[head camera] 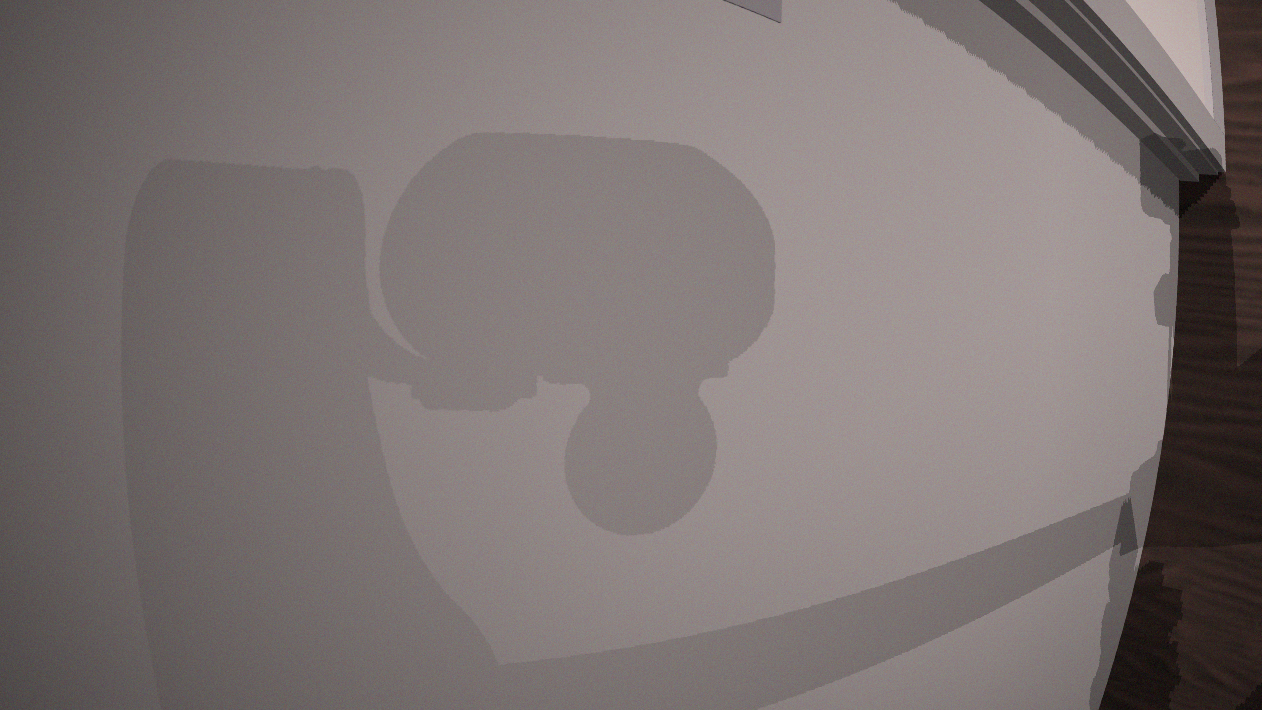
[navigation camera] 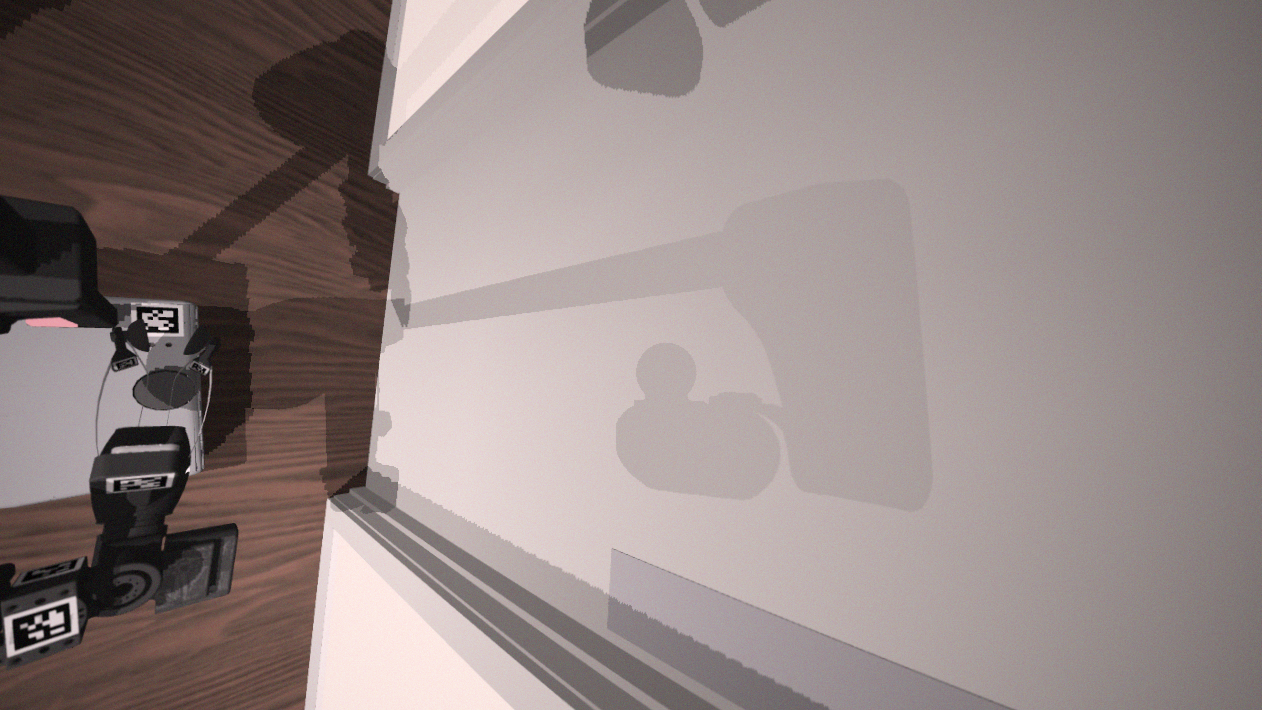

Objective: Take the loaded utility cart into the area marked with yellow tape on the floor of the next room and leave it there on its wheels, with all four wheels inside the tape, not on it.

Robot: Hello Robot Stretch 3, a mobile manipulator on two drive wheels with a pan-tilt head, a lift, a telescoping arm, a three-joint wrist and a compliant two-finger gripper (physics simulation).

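Where they show: gripper, fingertip midpoint: (navigation camera: pixel 172 324); robot's base, origin of the base link: (navigation camera: pixel 163 386).
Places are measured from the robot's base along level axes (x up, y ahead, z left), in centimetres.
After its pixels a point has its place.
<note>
The loaded utility cart and the yellow tape area do not show in either view. My gripper (navigation camera: pixel 167 342) {x 51.5, y 1.5, z 10.1 cm} is at the left of the navigation view, over my pale base (navigation camera: pixel 44 415) {x 16.0, y -12.0, z -2.9 cm}. Its two small fingertips stand apart, with nothing seen between them, and its thin fingers bow outward. The gripper is open. The gripper does not show in the head view.
A large pale upright surface (head camera: pixel 926 264) {x 78.3, y 38.4, z -9.0 cm} (navigation camera: pixel 529 370) {x 73.2, y 39.9, z 2.3 cm}, wall or door, fills much of both views and carries robot-shaped shadows. Grooved moulding (head camera: pixel 1147 88) {x 40.8, y 28.4, z -32.9 cm} (navigation camera: pixel 476 582) {x 68.0, y 31.9, z -32.8 cm} runs along one side. A bluish plate (head camera: pixel 766 7) {x 95.0, y 36.7, z -21.5 cm} (navigation camera: pixel 794 653) {x 116.5, y 36.4, z -23.6 cm} is near it. Dark wood floor (head camera: pixel 1217 353) {x 0.1, y 30.7, z -6.3 cm} (navigation camera: pixel 291 353) {x 0.1, y 20.8, z 6.6 cm} meets the surface.
</note>
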